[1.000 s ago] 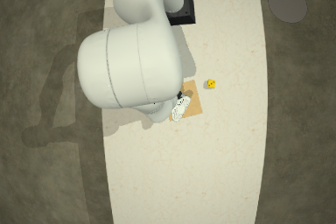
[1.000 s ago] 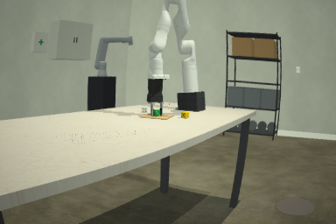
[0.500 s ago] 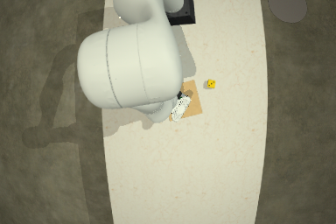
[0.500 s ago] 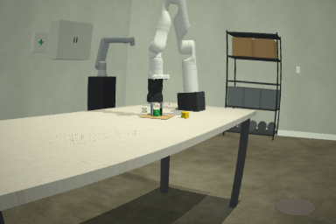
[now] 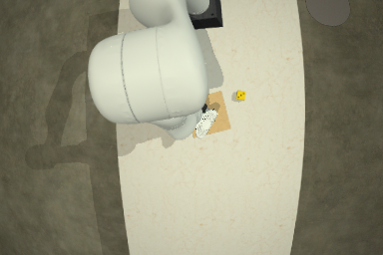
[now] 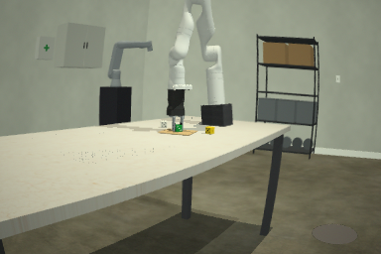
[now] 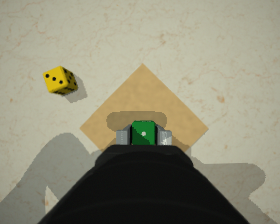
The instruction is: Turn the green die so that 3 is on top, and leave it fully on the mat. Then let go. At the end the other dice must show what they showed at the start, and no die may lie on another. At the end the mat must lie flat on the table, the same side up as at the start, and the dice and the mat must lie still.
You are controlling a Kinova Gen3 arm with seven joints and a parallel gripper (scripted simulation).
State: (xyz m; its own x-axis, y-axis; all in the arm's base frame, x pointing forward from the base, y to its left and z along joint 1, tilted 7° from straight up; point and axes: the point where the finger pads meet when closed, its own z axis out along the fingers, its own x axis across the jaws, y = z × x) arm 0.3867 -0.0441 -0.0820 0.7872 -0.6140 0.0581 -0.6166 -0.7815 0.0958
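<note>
My gripper is now 20 mm above the tan mat. Round my hand: white die: 100 mm behind, 130 mm to the right, 10 mm below; then green die: 10 mm below; then yellow die: 50 mm behind, 130 mm to the left, 10 mm below.
</note>
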